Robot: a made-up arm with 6 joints.
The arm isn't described. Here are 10 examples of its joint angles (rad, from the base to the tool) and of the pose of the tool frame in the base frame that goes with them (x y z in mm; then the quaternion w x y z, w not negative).
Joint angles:
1: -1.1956 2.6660 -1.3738 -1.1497 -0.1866 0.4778
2: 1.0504 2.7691 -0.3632 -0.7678 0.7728 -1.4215
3: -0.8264 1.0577 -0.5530 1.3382 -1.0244 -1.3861
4: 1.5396 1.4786 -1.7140 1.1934 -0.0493 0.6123
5: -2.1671 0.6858 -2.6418 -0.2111 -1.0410 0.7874
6: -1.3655 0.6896 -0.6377 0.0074 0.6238 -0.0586
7: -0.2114 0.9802 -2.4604 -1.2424 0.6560 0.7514
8: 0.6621 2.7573 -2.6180 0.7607 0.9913 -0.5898
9: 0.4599 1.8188 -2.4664 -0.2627 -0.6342 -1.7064
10: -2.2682 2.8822 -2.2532 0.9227 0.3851 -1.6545
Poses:
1: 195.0 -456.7 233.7 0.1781 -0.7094 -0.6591 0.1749
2: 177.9 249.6 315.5 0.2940 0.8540 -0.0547 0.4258
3: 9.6 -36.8 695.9 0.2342 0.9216 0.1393 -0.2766
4: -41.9 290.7 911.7 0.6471 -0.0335 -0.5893 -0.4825
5: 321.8 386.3 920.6 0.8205 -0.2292 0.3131 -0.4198
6: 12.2 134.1 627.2 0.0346 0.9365 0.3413 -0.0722
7: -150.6 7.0 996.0 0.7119 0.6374 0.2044 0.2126
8: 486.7 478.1 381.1 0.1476 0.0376 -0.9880 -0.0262
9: 315.5 194.1 979.4 0.9211 0.3083 0.1197 -0.2055
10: -391.0 -520.9 238.5 0.1041 -0.9431 -0.2422 0.2026
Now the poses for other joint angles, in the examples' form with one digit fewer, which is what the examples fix.
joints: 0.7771 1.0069 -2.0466 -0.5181 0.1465 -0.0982
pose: -18 -11 988 0.669 0.218 0.604 0.374
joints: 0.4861 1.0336 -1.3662 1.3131 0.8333 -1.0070
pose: -13 99 850 0.140 -0.054 0.925 0.350
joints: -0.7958 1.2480 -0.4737 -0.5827 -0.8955 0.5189
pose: 131 -29 653 0.355 0.637 0.671 0.134
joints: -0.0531 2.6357 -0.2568 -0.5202 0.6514 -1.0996
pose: 265 -14 378 0.573 0.478 -0.589 0.310
